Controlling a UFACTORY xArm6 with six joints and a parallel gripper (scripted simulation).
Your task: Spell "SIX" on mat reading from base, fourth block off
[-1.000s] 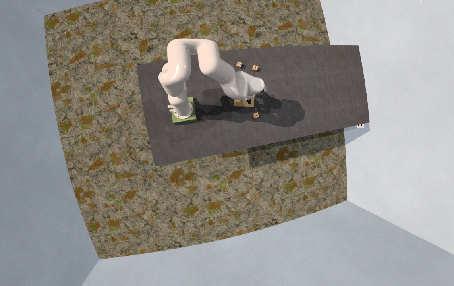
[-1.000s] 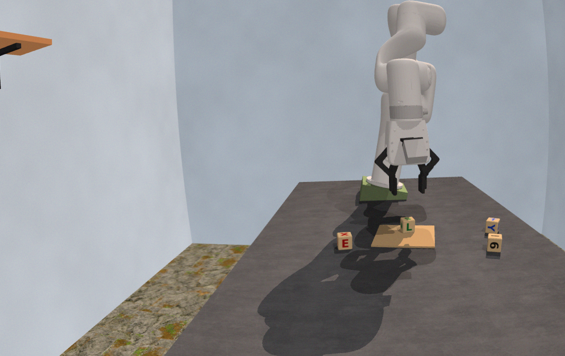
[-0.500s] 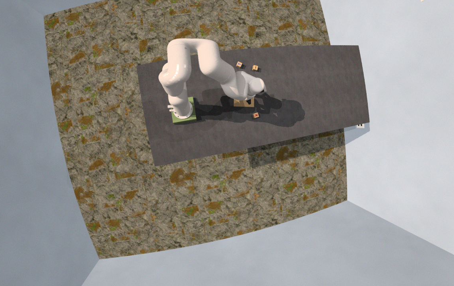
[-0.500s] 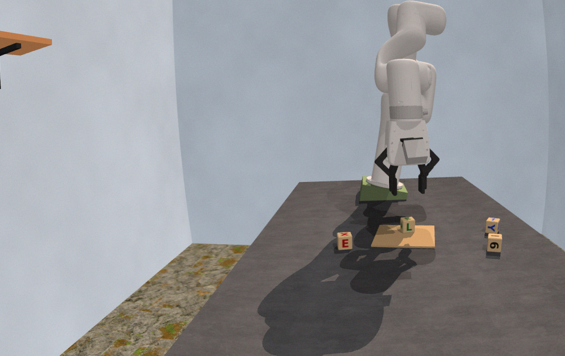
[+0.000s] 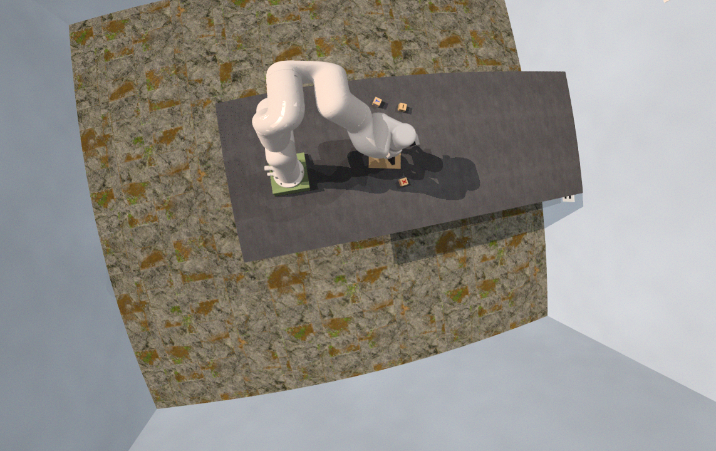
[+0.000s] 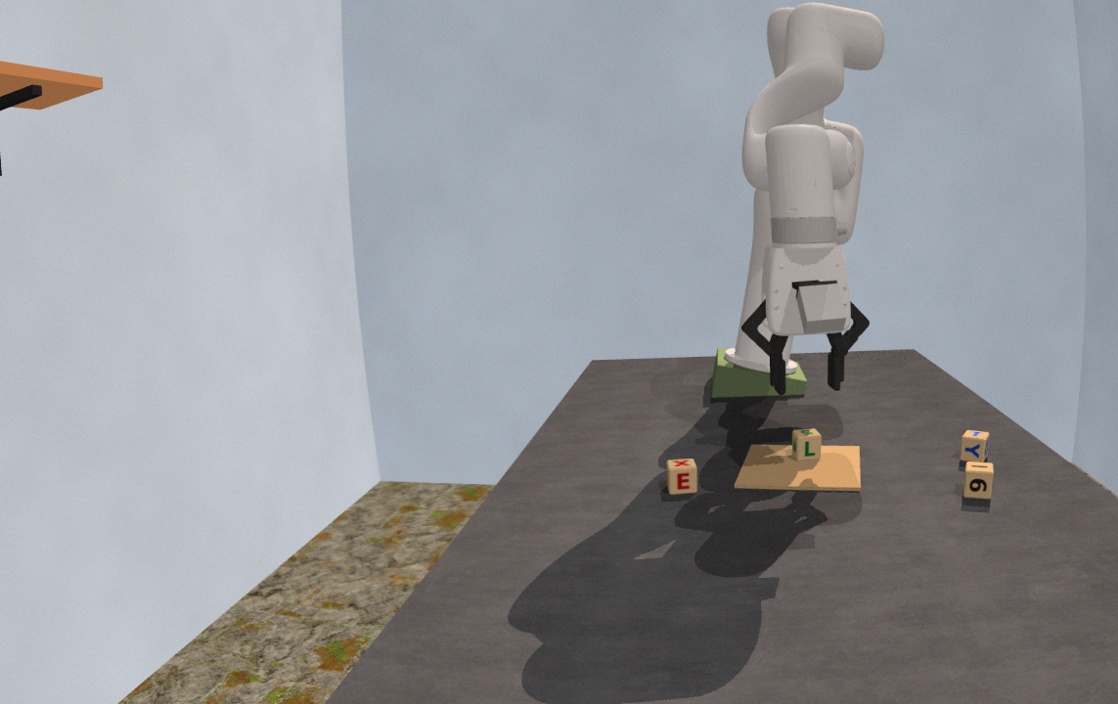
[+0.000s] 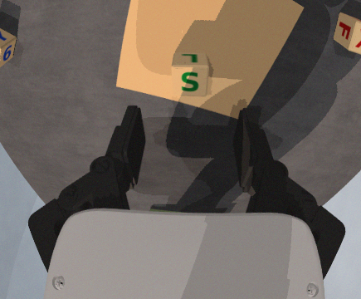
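Right now my hand is 80 mm above the S block. Round my hand: X block 130 mm to the right, 110 mm ahead, 90 mm below; tan mat 100 mm below, 30 mm ahead; blue-lettered block 210 mm to the left, 90 mm below, 10 mm behind.
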